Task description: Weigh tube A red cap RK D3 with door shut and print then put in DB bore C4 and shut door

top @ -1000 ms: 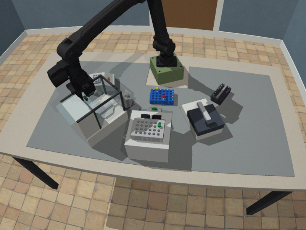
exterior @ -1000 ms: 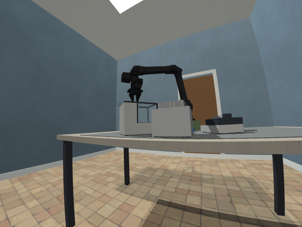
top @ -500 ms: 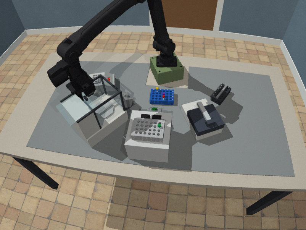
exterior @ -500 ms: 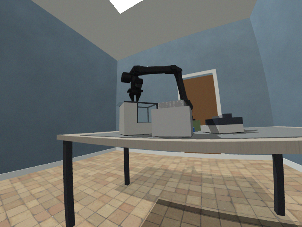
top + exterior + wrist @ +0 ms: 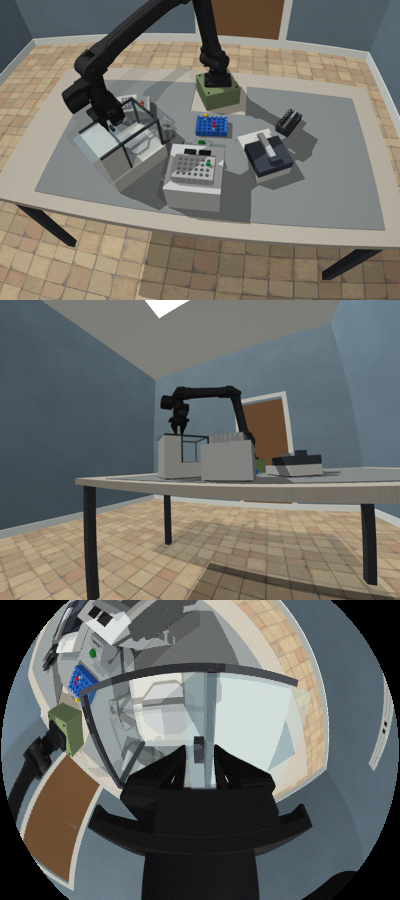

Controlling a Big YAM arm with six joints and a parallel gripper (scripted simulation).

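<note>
Now: the balance door 20 mm to the right of my hand, 20 mm ahead of it and 10 mm below it. The rest, counted from my hand: blue tube rack RK 340 mm to the left, 210 mm below, 180 mm behind; then grey well block 280 mm to the left, 120 mm ahead, 70 mm below; then spectrophotometer SP 540 mm to the left, 160 mm below, 20 mm behind.
</note>
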